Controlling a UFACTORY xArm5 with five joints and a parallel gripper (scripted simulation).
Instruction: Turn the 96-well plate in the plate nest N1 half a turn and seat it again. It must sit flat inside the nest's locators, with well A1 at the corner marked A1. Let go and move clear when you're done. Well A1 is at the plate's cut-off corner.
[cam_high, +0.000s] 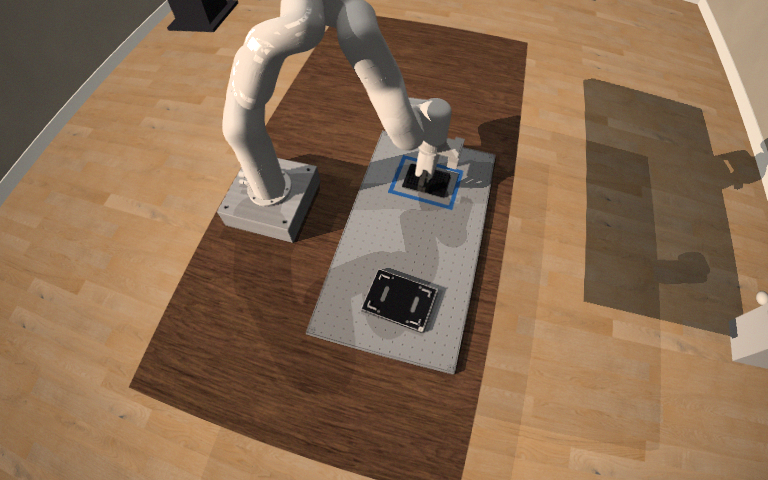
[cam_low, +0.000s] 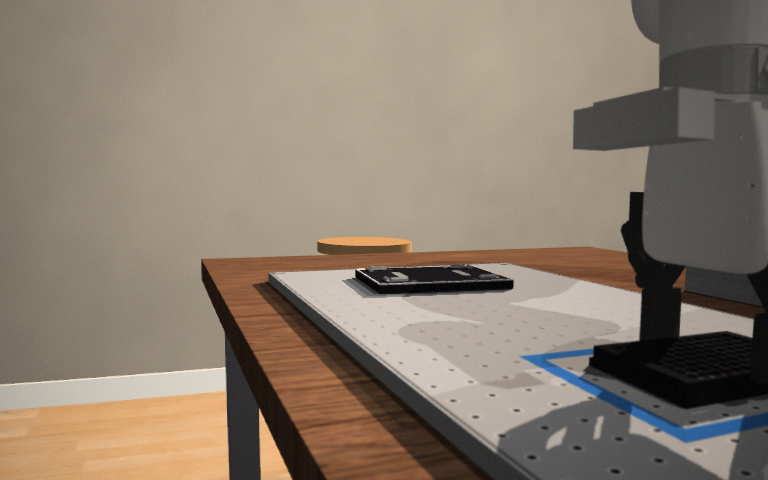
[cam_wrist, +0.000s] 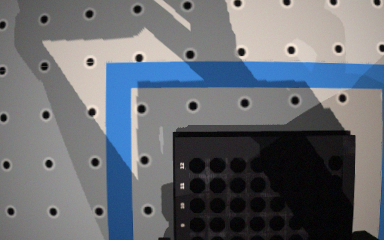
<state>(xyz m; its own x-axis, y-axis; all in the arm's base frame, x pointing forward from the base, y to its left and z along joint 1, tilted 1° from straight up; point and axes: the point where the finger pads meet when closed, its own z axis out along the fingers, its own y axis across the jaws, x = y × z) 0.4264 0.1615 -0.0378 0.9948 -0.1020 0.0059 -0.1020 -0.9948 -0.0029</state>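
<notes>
Right now the black 96-well plate is 1 cm below my hand. Round my hand: black plate nest 39 cm to the right, 1 cm below.
</notes>
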